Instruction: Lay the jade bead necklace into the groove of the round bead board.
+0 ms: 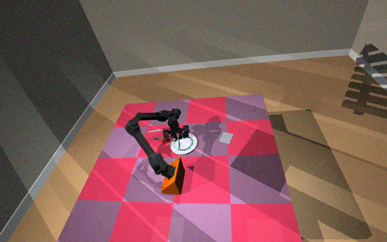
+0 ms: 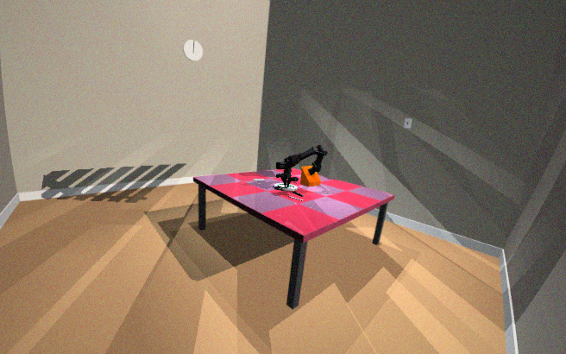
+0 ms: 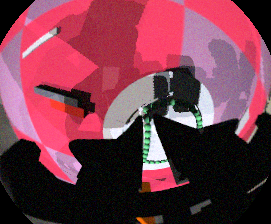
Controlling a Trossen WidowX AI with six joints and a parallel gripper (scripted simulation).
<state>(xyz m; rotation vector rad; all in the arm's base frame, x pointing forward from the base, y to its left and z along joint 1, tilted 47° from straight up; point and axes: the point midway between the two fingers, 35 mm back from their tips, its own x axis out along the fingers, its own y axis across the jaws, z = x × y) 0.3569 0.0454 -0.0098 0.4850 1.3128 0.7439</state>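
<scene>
The round white bead board lies 4 cm behind my gripper tip, 4 cm to the right of it and 1 cm below it. Round my gripper tip: red-handled tool (1 cm ahead, 14 cm to the left, 1 cm below); then flat grey pad (35 cm to the right, 1 cm below); then thin white rod (11 cm ahead, 21 cm to the left, 1 cm below).
</scene>
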